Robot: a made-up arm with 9 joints. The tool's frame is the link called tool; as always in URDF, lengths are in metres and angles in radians.
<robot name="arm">
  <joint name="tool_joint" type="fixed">
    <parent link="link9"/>
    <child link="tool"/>
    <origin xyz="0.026 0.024 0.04" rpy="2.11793 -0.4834 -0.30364"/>
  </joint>
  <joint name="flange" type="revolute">
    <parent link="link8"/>
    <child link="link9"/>
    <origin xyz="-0.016 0.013 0.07" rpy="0 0 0"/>
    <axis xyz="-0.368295 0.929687 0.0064"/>
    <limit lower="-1.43" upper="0.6" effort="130" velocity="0.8"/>
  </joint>
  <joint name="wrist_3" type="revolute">
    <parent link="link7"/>
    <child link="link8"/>
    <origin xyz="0.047 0.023 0.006" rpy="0 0 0"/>
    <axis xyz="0 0 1"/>
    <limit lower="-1.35" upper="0.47" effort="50" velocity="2.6"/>
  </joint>
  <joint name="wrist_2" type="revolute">
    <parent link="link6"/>
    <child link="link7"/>
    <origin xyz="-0.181 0.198 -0.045" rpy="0 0 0"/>
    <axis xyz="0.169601 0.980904 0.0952"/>
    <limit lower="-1.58" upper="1.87" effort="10" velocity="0.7"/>
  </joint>
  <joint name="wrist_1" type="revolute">
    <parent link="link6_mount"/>
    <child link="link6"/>
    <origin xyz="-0.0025 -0.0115 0.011" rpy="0 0 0"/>
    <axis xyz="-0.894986 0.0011 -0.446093"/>
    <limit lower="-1.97" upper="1.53" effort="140" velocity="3"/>
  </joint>
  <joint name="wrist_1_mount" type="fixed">
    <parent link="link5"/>
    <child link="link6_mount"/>
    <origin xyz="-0.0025 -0.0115 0.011" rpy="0 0 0"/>
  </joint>
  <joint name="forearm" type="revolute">
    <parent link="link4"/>
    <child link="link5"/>
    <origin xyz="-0.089 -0.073 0.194" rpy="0 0 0"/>
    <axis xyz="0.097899 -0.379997 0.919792"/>
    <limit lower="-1.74" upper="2.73" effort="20" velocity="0.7"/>
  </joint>
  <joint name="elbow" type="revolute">
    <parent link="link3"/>
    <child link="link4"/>
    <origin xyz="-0.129 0.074 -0.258" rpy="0 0 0"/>
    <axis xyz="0 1 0"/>
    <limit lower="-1.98" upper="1.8" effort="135" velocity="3.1"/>
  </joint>
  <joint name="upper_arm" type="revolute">
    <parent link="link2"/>
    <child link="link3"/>
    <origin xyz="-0.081 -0.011 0.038" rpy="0 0 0"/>
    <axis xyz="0 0 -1"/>
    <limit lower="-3.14" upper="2.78" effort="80" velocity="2.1"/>
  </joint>
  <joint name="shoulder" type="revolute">
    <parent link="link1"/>
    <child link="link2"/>
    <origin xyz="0.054 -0.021 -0.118" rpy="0 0 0"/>
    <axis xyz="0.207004 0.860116 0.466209"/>
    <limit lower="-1.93" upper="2.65" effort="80" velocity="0.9"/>
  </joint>
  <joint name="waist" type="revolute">
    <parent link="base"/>
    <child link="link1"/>
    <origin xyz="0.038 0.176 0.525" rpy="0 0 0"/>
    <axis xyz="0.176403 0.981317 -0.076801"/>
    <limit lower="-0.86" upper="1.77" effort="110" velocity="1.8"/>
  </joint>
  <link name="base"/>
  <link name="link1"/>
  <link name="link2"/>
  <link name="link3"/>
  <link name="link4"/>
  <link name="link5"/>
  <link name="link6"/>
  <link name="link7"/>
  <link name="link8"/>
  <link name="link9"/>
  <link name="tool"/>
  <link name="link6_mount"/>
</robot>
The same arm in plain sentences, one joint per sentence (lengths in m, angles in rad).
The arm has nine revolute joints in a row. What follows holds with every joint at zero, and every direction is one of the base frame's.
The first joint sits 0.038 m along +x and 0.176 m along +y and 0.525 m along +z from the base frame's origin and turns about the direction (0.176403, 0.981317, -0.076801), from -0.86 to 1.77 rad.
The second joint sits 0.054 m along +x and 0.021 m along -y and 0.118 m along -z from the first joint and turns about the direction (0.207004, 0.860116, 0.466209), from -1.93 to 2.65 rad.
The third joint sits 0.081 m along -x and 0.011 m along -y and 0.038 m along +z from the second joint and turns about -z, from -3.14 to 2.78 rad.
The fourth joint sits 0.129 m along -x and 0.074 m along +y and 0.258 m along -z from the third joint and turns about +y, from -1.98 to 1.8 rad.
The fifth joint sits 0.089 m along -x and 0.073 m along -y and 0.194 m along +z from the fourth joint and turns about the direction (0.097899, -0.379997, 0.919792), from -1.74 to 2.73 rad.
The sixth joint sits 0.005 m along -x and 0.023 m along -y and 0.022 m along +z from the fifth joint and turns about the direction (-0.894986, 0.0011, -0.446093), from -1.97 to 1.53 rad.
The seventh joint sits 0.181 m along -x and 0.198 m along +y and 0.045 m along -z from the sixth joint and turns about the direction (0.169601, 0.980904, 0.0952), from -1.58 to 1.87 rad.
The eighth joint sits 0.047 m along +x and 0.023 m along +y and 0.006 m along +z from the seventh joint and turns about +z, from -1.35 to 0.47 rad.
The ninth joint sits 0.016 m along -x and 0.013 m along +y and 0.07 m along +z from the eighth joint and turns about the direction (-0.368295, 0.929687, 0.0064), from -1.43 to 0.6 rad.
The tool frame, which is the frame that the pose is given for, sits 0.026 m along +x and 0.024 m along +y and 0.04 m along +z from the ninth joint; its axes are the base frame's turned by roll 2.1179, pitch -0.4834 and yaw -0.3036 rad (as in URDF: about the fixed x, then y, then z).

